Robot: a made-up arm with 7 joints.
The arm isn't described. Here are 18 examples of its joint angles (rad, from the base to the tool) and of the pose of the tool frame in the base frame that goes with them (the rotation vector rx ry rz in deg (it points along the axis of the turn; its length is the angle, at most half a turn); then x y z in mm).
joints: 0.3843 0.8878 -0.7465 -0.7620 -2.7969 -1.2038 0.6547
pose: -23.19 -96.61 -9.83 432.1 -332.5 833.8
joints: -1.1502 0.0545 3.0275 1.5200 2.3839 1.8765 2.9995
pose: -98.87 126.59 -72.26 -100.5 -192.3 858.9
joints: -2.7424 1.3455 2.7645 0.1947 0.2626 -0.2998 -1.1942
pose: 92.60 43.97 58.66 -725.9 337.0 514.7
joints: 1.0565 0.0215 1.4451 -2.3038 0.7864 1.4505 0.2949
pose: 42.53 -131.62 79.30 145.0 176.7 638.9
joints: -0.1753 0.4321 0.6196 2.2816 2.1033 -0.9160 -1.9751
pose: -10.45 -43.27 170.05 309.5 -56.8 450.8
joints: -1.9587 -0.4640 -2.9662 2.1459 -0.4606 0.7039 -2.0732
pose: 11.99 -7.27 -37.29 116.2 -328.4 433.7
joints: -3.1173 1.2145 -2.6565 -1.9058 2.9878 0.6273 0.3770
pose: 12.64 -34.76 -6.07 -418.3 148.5 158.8
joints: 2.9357 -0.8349 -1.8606 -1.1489 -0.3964 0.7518 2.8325
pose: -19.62 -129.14 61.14 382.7 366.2 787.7
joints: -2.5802 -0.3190 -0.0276 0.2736 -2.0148 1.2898 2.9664
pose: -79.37 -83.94 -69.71 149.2 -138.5 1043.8
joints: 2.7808 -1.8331 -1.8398 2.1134 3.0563 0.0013 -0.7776
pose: -85.89 -11.54 -33.78 368.7 -145.8 138.3
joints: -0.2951 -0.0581 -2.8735 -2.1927 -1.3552 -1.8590 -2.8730
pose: -43.65 117.39 -125.99 175.0 61.4 639.7
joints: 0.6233 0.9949 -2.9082 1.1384 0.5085 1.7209 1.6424
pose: 67.29 13.07 16.18 317.3 -120.6 787.8
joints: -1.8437 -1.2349 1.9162 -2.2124 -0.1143 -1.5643 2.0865
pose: 57.70 22.21 -79.65 -78.4 -282.1 417.8
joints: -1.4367 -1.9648 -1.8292 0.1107 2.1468 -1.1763 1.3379
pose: 1.62 19.21 -19.22 -132.1 -690.5 -71.7
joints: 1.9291 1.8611 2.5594 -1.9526 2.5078 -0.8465 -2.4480
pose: 1.71 -6.18 -107.71 12.5 -352.1 -91.5
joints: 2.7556 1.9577 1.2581 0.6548 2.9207 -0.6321 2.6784
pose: 55.38 24.43 10.20 -690.1 -25.8 -53.5
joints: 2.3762 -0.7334 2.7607 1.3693 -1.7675 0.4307 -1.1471
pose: 63.10 -51.15 66.56 325.1 526.9 513.1
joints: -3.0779 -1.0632 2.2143 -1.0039 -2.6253 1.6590 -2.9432
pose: -103.27 56.01 -89.00 415.1 -198.3 721.7
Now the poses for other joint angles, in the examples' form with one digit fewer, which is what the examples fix.
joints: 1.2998 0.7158 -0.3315 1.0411 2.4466 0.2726 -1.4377
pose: -61.8 99.9 113.3 228 -615 620
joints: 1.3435 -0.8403 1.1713 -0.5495 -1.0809 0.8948 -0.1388
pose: 110.5 -118.9 -2.9 -8 605 792
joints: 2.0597 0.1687 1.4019 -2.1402 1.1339 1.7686 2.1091
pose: 115.6 77.2 -57.3 195 -53 686
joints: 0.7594 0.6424 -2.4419 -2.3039 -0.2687 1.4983 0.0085
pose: -90.1 -68.5 -45.8 140 -385 470
